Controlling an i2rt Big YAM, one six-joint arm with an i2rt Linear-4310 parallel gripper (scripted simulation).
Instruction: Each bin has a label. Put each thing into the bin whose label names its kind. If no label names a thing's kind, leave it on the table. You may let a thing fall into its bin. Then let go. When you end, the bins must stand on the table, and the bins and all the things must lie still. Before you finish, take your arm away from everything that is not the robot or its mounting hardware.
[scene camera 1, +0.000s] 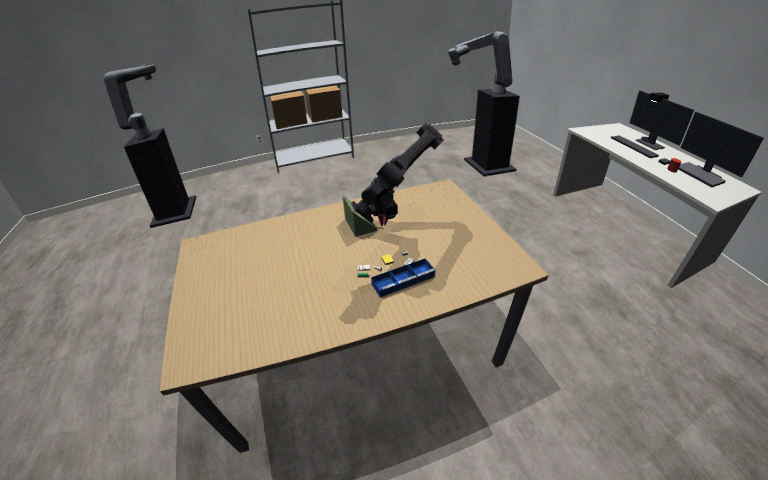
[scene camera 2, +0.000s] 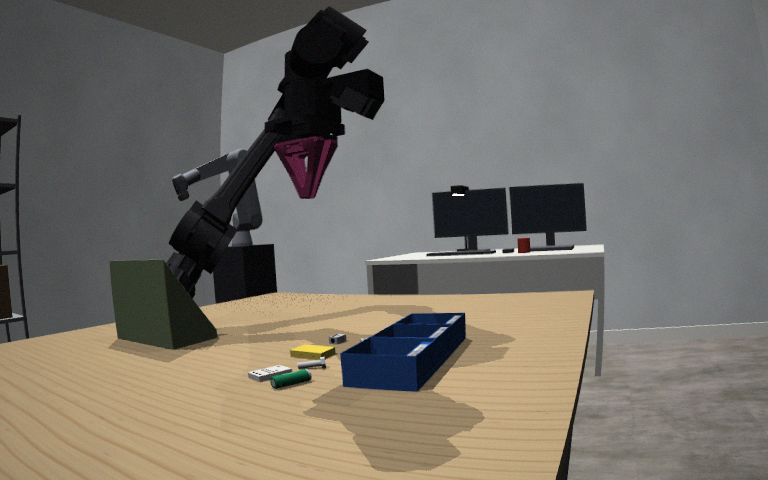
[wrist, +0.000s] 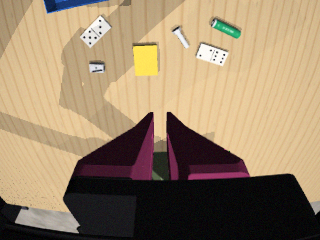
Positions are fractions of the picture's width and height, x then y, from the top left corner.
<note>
I see my gripper (scene camera 2: 0.40, 0.41), a blue bin (scene camera 2: 0.49, 0.76) and a yellow block (wrist: 0.45, 0.24).
The blue bin shows as well in scene camera 1 (scene camera 1: 0.52, 0.58). My gripper shows as well in the wrist view (wrist: 0.50, 0.50).
</note>
